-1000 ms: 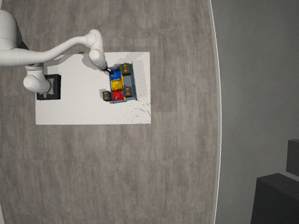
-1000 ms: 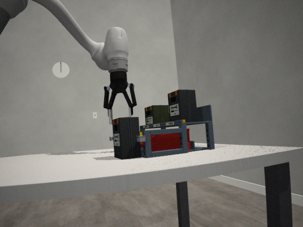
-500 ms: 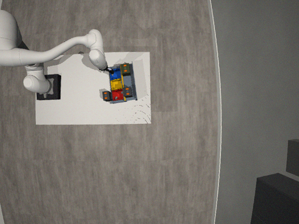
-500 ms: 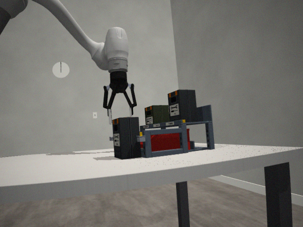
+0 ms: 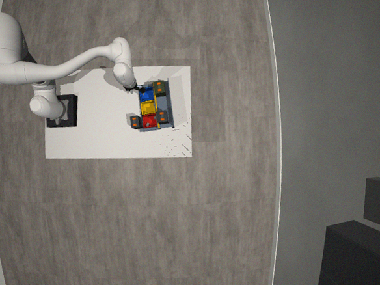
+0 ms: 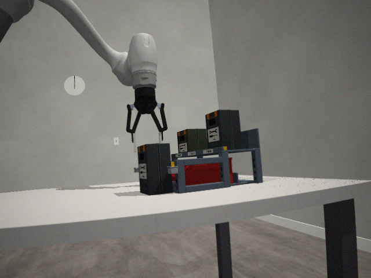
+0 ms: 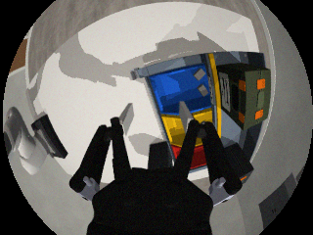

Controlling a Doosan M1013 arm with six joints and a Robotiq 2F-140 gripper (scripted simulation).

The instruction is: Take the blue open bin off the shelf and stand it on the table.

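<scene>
Right now the blue open bin is 80 mm ahead of my hand, 10 mm to the left of it and 110 mm below it. The rest, counted from my hand: yellow bin 100 mm ahead, 100 mm to the right, 110 mm below; green box 170 mm ahead, 30 mm to the left; red bin 120 mm ahead, 210 mm to the right, 110 mm below.
</scene>
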